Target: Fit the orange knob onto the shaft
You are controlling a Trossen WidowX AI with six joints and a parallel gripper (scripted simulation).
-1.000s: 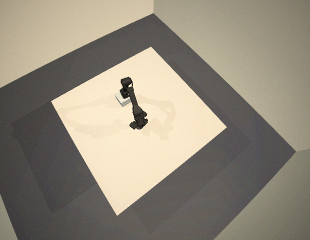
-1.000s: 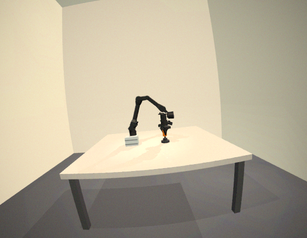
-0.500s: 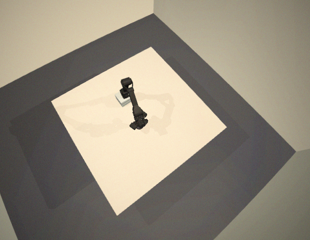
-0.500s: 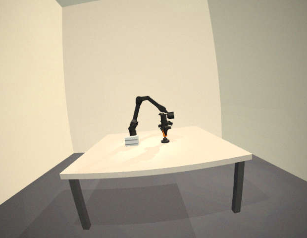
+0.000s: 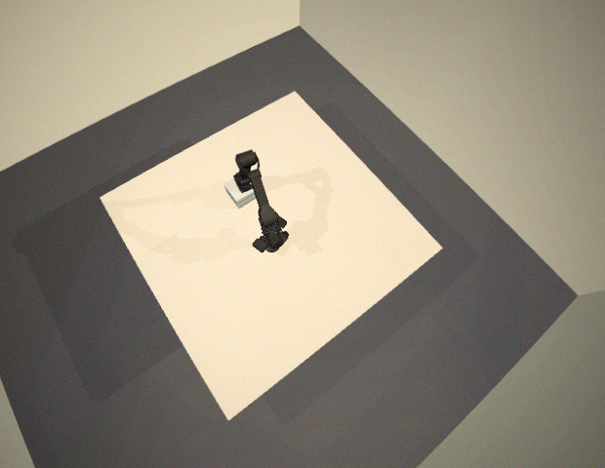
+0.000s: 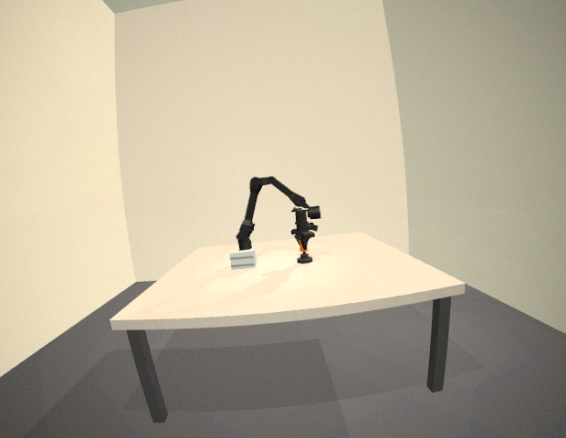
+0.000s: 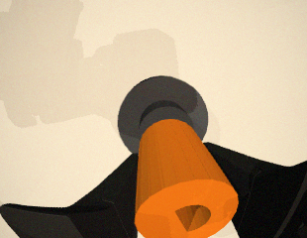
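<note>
Now: the orange knob 20 mm above my gripper tip. From my gripper tip the other things lie so: round pedestal: 40 mm below.
</note>
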